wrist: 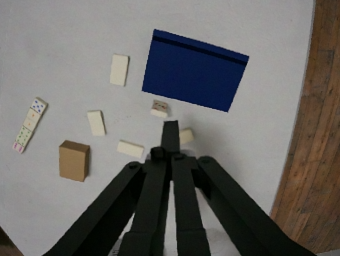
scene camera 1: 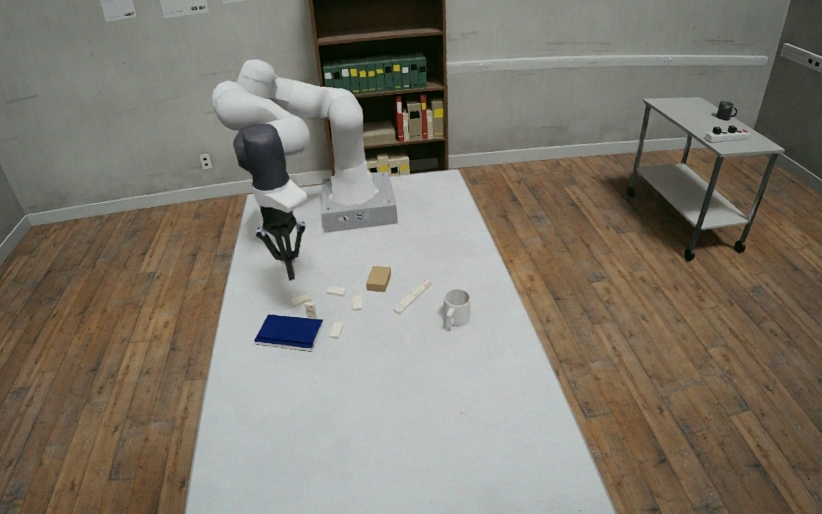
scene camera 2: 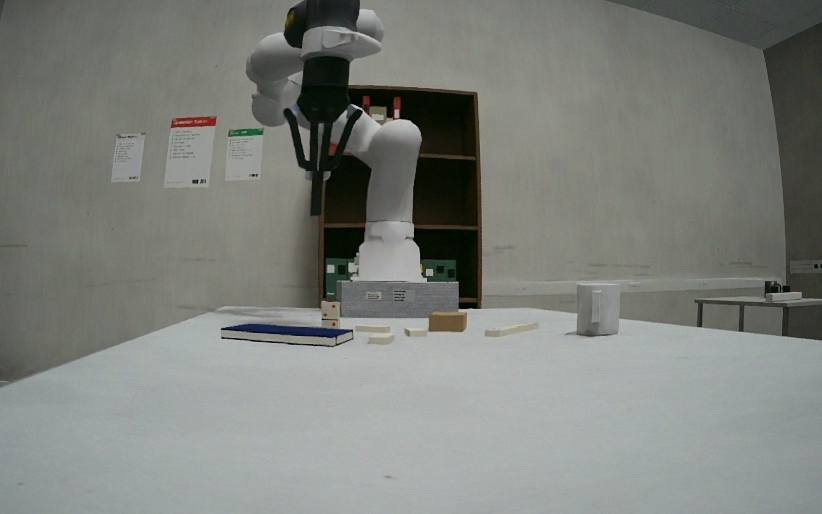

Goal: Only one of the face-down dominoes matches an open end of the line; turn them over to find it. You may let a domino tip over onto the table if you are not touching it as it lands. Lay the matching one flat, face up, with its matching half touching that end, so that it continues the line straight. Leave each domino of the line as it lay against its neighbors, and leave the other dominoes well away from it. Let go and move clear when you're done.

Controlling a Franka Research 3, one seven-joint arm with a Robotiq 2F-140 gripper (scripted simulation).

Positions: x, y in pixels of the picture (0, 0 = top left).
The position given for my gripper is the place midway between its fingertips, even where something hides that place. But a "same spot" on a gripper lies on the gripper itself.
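I see my gripper in the wrist view, and it shows in scene camera 1 and in scene camera 2 (315, 215) too. One spot on my gripper (scene camera 1: 288, 258) is the same spot as (wrist: 164, 159).
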